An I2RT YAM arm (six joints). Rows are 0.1 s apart.
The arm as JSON. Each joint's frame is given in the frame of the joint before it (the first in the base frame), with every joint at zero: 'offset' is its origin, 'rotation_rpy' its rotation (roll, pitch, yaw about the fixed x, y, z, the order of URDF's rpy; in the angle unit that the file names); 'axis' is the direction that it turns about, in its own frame. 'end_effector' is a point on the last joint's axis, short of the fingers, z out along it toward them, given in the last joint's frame.
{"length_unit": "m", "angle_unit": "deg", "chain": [
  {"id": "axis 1", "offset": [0.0, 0.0, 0.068], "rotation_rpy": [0.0, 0.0, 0.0], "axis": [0.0, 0.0, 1.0]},
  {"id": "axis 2", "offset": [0.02, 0.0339, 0.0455], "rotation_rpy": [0.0, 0.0, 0.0], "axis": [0.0, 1.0, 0.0]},
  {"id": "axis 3", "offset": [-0.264, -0.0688, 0.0], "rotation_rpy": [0.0, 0.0, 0.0], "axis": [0.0, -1.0, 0.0]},
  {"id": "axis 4", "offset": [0.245, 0.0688, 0.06], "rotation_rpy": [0.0, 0.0, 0.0], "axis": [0.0, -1.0, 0.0]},
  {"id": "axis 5", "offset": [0.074, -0.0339, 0.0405], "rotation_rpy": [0.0, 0.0, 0.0], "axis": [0.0, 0.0, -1.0]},
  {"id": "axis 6", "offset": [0.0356, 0.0, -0.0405], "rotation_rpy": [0.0, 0.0, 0.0], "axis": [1.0, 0.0, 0.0]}
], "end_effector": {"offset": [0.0, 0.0, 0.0], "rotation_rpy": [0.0, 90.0, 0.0]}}
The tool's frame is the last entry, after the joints.
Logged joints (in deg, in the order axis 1, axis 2, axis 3, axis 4, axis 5, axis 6), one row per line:
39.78 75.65 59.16 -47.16 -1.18 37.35
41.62 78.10 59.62 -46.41 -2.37 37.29
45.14 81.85 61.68 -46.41 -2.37 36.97
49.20 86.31 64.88 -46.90 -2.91 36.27
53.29 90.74 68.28 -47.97 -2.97 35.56
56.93 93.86 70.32 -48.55 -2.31 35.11
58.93 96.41 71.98 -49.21 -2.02 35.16
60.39 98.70 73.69 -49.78 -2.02 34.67
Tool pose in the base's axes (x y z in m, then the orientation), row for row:
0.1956 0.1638 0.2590 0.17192 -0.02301 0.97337 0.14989
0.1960 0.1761 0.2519 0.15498 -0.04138 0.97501 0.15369
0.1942 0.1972 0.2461 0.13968 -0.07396 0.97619 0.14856
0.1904 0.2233 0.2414 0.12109 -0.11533 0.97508 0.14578
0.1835 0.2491 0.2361 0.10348 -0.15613 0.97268 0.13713
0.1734 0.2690 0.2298 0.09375 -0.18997 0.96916 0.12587
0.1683 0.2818 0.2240 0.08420 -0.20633 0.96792 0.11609
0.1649 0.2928 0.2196 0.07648 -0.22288 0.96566 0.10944
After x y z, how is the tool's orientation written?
As a quaternion, w x y z.
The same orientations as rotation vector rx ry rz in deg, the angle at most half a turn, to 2 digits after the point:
-3.74 158.29 24.38
-6.79 160.05 25.23
-12.25 161.62 24.60
-19.30 163.15 24.39
-26.39 164.41 23.18
-32.29 164.75 21.40
-35.27 165.46 19.85
-38.28 165.83 18.79

